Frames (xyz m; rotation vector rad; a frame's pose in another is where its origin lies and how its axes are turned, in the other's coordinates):
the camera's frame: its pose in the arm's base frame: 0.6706 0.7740 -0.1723 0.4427 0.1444 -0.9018
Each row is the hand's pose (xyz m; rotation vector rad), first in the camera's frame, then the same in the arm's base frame.
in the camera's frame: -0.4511 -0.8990 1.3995 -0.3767 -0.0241 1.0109
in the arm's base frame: -0.3999 0.0162 0.9457 0.1070 0.0495 0.1204
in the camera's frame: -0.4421 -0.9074 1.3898 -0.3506 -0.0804 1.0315
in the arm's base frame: -0.4003 0.0093 0.9317 0.1058 -0.0126 0.1264
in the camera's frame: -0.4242 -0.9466 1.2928 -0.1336 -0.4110 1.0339
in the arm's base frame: -0.4140 0.0170 0.8267 0.1489 -0.3794 0.0520
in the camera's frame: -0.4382 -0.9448 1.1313 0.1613 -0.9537 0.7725
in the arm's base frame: -0.4112 0.0976 0.6860 0.1473 -0.9237 -0.2815
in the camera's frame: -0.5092 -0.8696 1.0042 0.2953 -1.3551 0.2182
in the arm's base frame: -0.3881 0.2442 0.6165 0.0405 -1.2616 -0.8461
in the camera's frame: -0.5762 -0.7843 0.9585 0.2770 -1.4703 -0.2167
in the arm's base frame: -0.3598 0.3583 0.6222 -0.0709 -1.3055 -1.2688
